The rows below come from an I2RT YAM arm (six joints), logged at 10 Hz.
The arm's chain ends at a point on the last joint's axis. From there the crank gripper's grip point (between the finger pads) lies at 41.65 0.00 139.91 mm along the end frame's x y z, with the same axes.
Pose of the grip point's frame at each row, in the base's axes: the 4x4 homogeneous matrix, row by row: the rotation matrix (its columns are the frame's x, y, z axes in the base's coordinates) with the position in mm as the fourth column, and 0 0 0 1 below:
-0.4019 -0.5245 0.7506 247.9; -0.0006 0.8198 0.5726 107.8; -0.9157 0.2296 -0.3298 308.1; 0 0 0 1
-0.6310 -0.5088 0.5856 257.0; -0.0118 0.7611 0.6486 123.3; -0.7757 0.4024 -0.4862 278.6; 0 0 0 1
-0.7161 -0.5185 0.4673 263.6; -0.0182 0.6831 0.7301 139.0; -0.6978 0.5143 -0.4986 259.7; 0 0 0 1
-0.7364 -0.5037 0.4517 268.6; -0.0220 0.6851 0.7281 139.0; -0.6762 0.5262 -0.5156 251.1; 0 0 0 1
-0.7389 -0.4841 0.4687 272.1; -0.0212 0.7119 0.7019 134.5; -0.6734 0.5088 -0.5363 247.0; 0 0 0 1
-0.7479 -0.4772 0.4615 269.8; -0.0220 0.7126 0.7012 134.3; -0.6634 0.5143 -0.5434 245.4; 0 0 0 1
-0.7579 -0.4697 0.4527 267.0; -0.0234 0.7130 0.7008 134.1; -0.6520 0.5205 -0.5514 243.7; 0 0 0 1
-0.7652 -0.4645 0.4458 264.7; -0.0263 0.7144 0.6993 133.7; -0.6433 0.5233 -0.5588 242.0; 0 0 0 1
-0.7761 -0.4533 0.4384 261.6; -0.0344 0.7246 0.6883 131.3; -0.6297 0.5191 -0.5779 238.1; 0 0 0 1
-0.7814 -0.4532 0.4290 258.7; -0.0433 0.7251 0.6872 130.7; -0.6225 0.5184 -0.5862 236.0; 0 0 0 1
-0.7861 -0.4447 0.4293 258.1; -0.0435 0.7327 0.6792 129.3; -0.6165 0.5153 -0.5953 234.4; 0 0 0 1
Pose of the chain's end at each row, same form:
-0.4019 -0.5245 0.7506 159.6; -0.0006 0.8198 0.5726 27.7; -0.9157 0.2296 -0.3298 392.4; 0 0 0 1
-0.6310 -0.5088 0.5856 201.3; -0.0118 0.7611 0.6486 33.0; -0.7757 0.4024 -0.4862 378.9; 0 0 0 1
-0.7161 -0.5185 0.4673 228.0; -0.0182 0.6831 0.7301 37.6; -0.6978 0.5143 -0.4986 358.5; 0 0 0 1
-0.7364 -0.5037 0.4517 236.1; -0.0220 0.6851 0.7281 38.0; -0.6762 0.5262 -0.5156 351.4; 0 0 0 1
-0.7389 -0.4841 0.4687 237.3; -0.0212 0.7119 0.7019 37.2; -0.6734 0.5088 -0.5363 350.1; 0 0 0 1
-0.7479 -0.4772 0.4615 236.4; -0.0220 0.7126 0.7012 37.1; -0.6634 0.5143 -0.5434 349.1; 0 0 0 1
-0.7579 -0.4697 0.4527 235.2; -0.0234 0.7130 0.7008 37.0; -0.6520 0.5205 -0.5514 348.0; 0 0 0 1
-0.7652 -0.4645 0.4458 234.2; -0.0263 0.7144 0.6993 37.0; -0.6433 0.5233 -0.5588 347.0; 0 0 0 1
-0.7761 -0.4533 0.4384 232.6; -0.0344 0.7246 0.6883 36.4; -0.6297 0.5191 -0.5779 345.2; 0 0 0 1
-0.7814 -0.4532 0.4290 231.2; -0.0433 0.7251 0.6872 36.4; -0.6225 0.5184 -0.5862 343.9; 0 0 0 1
-0.7861 -0.4447 0.4293 230.8; -0.0435 0.7327 0.6792 36.1; -0.6165 0.5153 -0.5953 343.4; 0 0 0 1

